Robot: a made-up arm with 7 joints.
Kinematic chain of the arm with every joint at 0, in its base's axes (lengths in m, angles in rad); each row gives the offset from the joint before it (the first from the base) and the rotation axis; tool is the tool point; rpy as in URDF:
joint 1: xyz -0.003 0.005 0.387 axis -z
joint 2: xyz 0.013 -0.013 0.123 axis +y
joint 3: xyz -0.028 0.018 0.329 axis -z
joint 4: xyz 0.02 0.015 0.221 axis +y
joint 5: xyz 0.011 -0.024 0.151 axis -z
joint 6: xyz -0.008 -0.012 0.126 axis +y
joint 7: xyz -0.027 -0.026 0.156 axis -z
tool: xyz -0.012 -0.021 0.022 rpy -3.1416 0 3.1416
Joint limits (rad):
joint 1: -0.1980..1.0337
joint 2: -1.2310..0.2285
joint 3: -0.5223..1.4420
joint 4: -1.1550..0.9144
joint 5: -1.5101..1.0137
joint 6: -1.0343..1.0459
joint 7: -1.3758..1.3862
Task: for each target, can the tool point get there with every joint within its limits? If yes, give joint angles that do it. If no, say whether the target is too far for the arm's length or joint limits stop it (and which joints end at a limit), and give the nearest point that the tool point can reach.
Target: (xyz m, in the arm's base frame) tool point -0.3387 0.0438 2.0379
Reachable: no: too far | nearest point -0.2161 0.0296 1.5009 | short by 0.551 m
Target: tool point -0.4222 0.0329 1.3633
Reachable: yes | joints 0.0031 -0.2322 1.0540 -0.3456 -1.1274 -0.5699 0.2341
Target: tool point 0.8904 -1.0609 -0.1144
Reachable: no: too far | nearest point 0.3440 -0.4090 1.0564 | short by 1.447 m
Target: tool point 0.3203 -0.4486 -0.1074
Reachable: no: joint limits stop it (at a limit: joint 1, joint 2, joint 3, joint 4, joint 6) | nearest point -0.5307 -0.3099 0.3894 | short by 0.995 m
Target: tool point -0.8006 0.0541 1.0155
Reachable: yes | joints 0.0227 -0.7368 0.3584 -0.3921 0.1411 -0.3493 -0.6713
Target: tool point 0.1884 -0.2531 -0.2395
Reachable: no: joint limits stop it (at a limit: joint 1, joint 2, joint 4, joint 6) | nearest point -0.5525 -0.2511 0.3549 | short by 0.950 m
